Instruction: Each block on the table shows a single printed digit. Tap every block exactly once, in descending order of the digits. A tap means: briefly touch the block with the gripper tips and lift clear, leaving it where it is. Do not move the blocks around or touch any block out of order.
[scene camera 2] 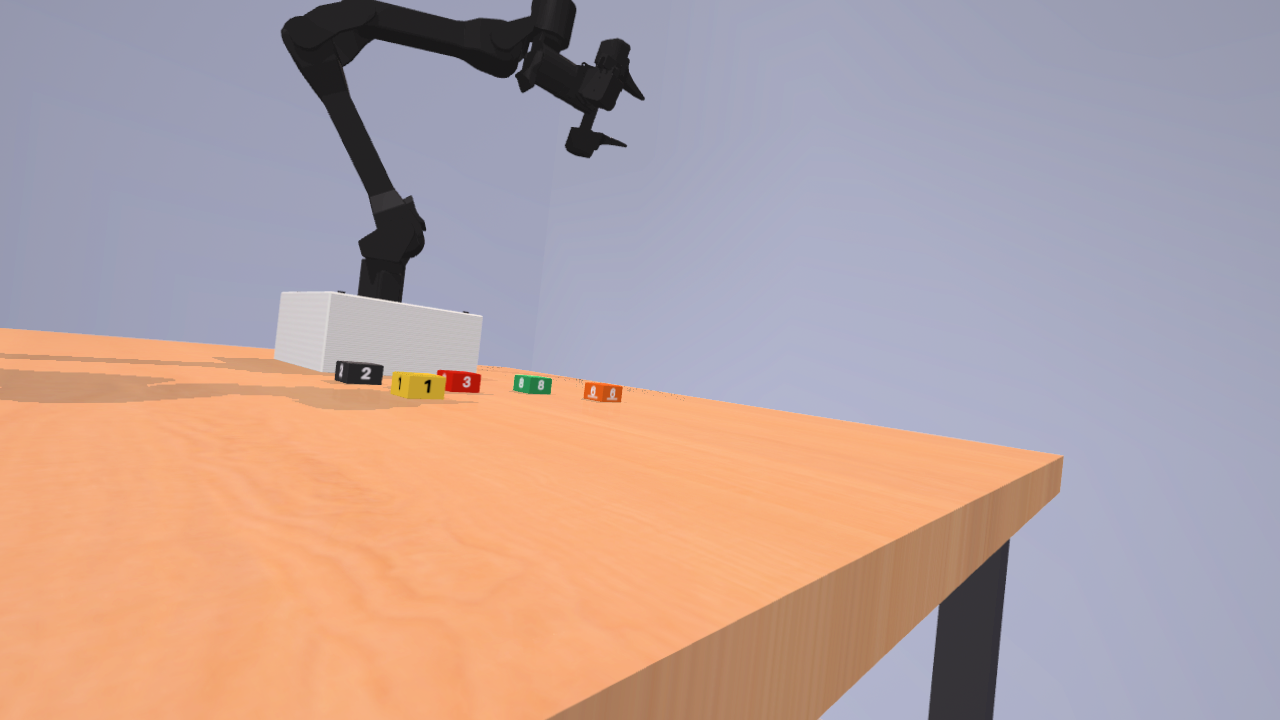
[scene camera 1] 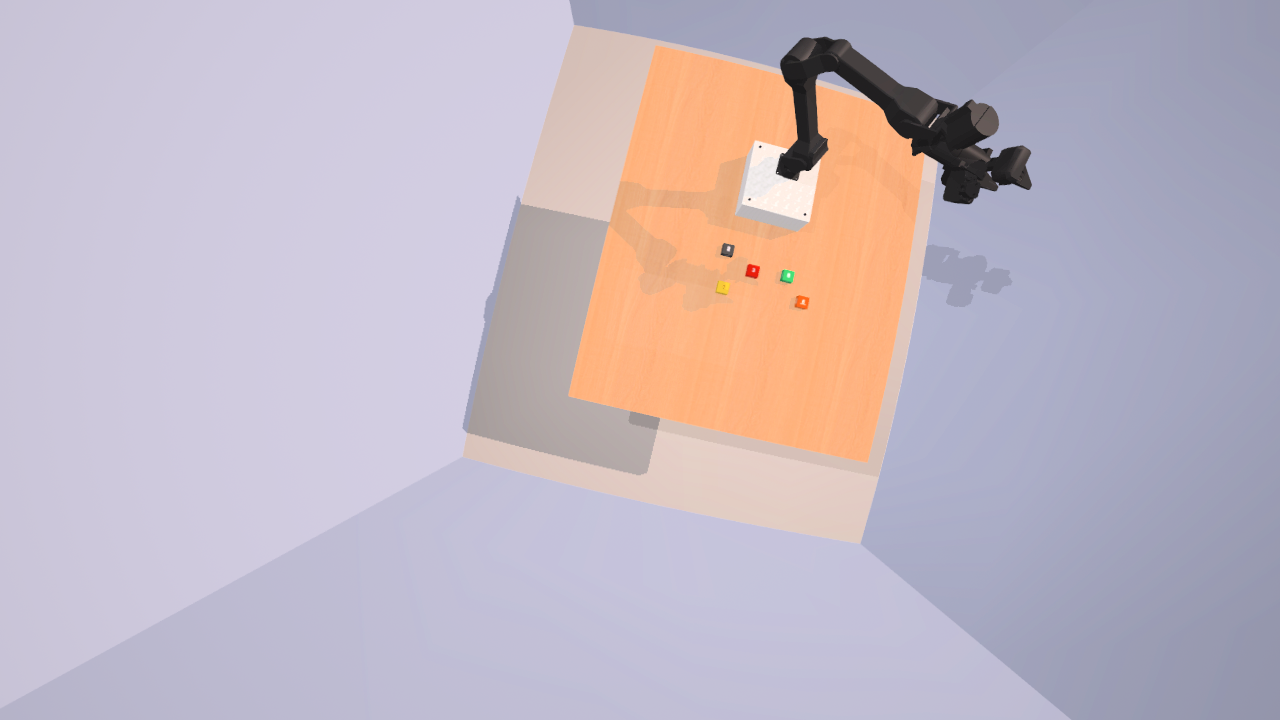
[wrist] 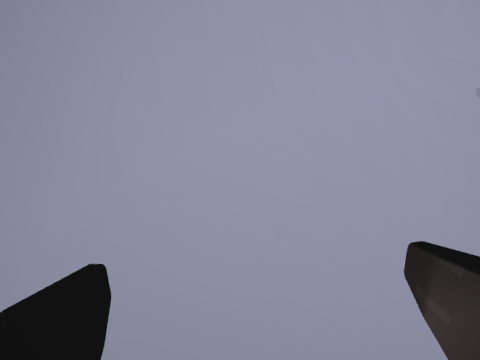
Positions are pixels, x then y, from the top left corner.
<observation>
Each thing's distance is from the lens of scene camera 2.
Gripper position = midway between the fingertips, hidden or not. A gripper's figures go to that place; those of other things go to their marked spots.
gripper (scene camera 2: pixel 634 123): 1.05 m
yellow block (scene camera 2: pixel 410 385): 0.48 m
</observation>
